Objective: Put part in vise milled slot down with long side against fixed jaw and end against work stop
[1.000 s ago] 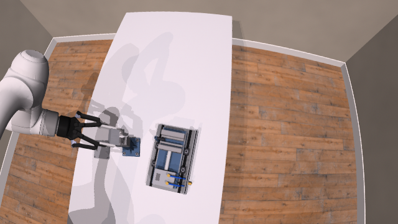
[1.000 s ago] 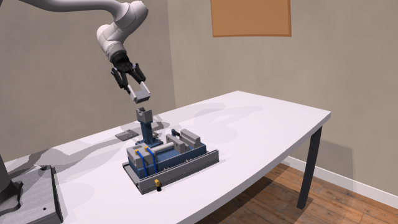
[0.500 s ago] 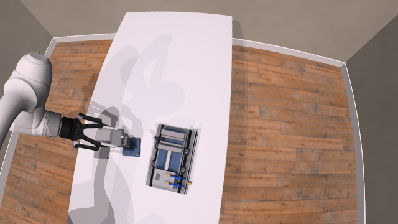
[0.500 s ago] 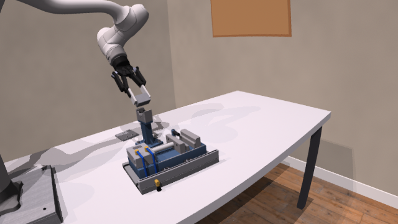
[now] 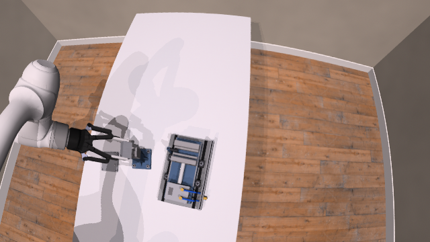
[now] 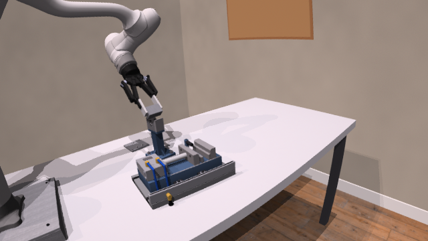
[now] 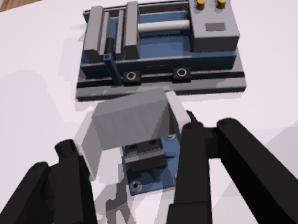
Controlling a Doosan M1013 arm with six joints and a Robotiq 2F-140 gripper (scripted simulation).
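Now: hand 20 mm to the left of the blue post and 150 mm above it. Round my hand: part (10 mm to the right, 20 mm below); infeed plate (40 mm behind, 140 mm to the left, 200 mm below); cylinder rod (40 mm behind, 220 mm to the right, 130 mm below).
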